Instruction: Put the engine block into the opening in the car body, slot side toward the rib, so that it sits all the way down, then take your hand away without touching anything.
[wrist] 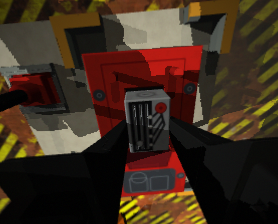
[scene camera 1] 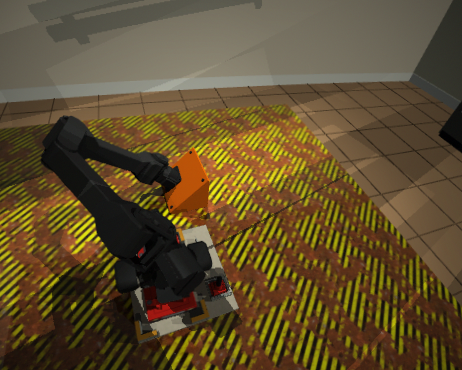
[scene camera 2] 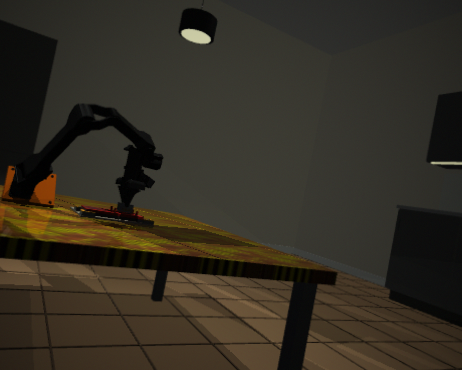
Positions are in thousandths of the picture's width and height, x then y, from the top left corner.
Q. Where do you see a red car body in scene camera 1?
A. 339,842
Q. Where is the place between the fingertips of my gripper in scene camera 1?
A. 363,766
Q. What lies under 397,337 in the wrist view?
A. A red car body.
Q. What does my gripper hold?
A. An engine block.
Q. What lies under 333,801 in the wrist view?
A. My gripper.
